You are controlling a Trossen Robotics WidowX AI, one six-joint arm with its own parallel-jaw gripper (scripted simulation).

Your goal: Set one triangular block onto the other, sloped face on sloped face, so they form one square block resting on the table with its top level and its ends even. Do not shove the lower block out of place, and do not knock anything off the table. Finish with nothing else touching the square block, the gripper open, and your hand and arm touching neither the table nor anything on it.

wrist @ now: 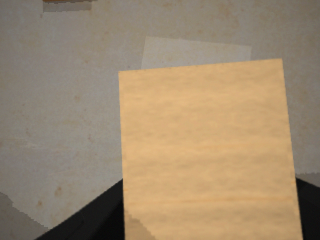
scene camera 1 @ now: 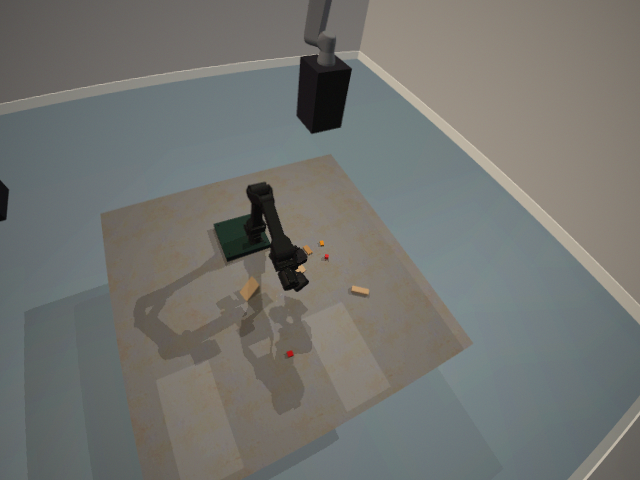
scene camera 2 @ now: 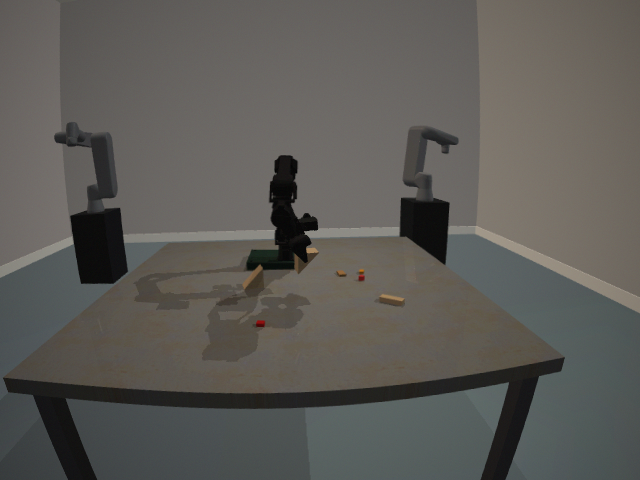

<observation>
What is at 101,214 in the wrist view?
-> My gripper.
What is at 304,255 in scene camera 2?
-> My gripper.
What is my gripper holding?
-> A triangular block.
</observation>
